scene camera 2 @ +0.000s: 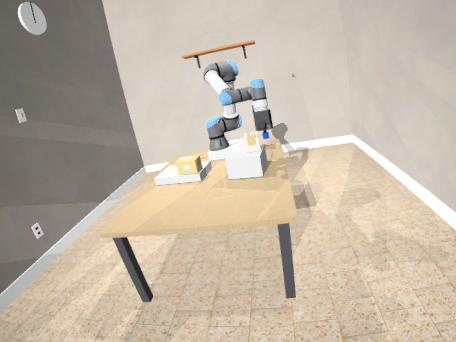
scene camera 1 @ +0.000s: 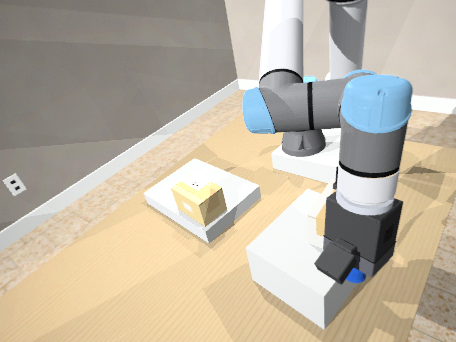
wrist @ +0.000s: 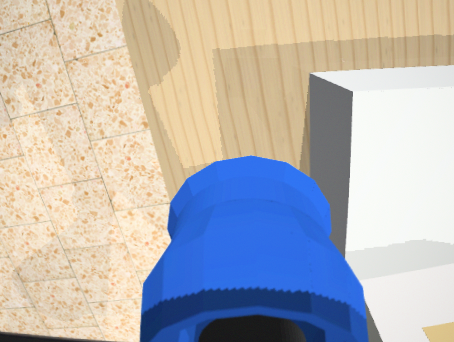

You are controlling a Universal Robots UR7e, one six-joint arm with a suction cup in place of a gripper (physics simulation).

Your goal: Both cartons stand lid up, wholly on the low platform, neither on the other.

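Frame: origin at the arm's base, x right, y ahead, z up, level; metres.
Where they show: hand, its tool point: (scene camera 2: 266, 138) (scene camera 1: 354, 274) (wrist: 248, 231); arm's base, origin of its link: (scene camera 2: 219, 147) (scene camera 1: 303, 145).
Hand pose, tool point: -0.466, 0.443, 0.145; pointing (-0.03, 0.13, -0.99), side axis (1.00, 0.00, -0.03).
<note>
Each offset is from my tool point to the centre of the thing, as dx, dy, dz. Level surfaces: height alone.
A tan carton @(+0.511, -0.016, -0.120) (scene camera 1: 200, 202) (scene camera 2: 189, 165) stands on the low platform @(+0.597, -0.068, -0.186) (scene camera 1: 231, 186) (scene camera 2: 167, 179), a pale label with dark marks on its upper face. A second carton @(+0.119, -0.137, -0.045) (scene camera 1: 320, 223) (scene camera 2: 251, 140) (wrist: 445, 332), tan and white, stands on the high white block @(+0.156, -0.097, -0.150) (scene camera 1: 282, 255) (scene camera 2: 245, 166) (wrist: 400, 165); in scene camera 1 the tool partly hides it, and which face is its lid cannot be told. My gripper (scene camera 1: 356, 276) (scene camera 2: 265, 135), a blue suction cup (wrist: 250, 225) pointing down, is beside this second carton, past the block's side, and holds nothing.
The wooden table @(dz -0.210) (scene camera 1: 125, 265) (scene camera 2: 200, 210) (wrist: 255, 25) carries both platforms. The arm's white base block (scene camera 1: 300, 167) stands behind them. In the wrist view the table's edge and the tiled floor (wrist: 90, 150) show left of the cup.
</note>
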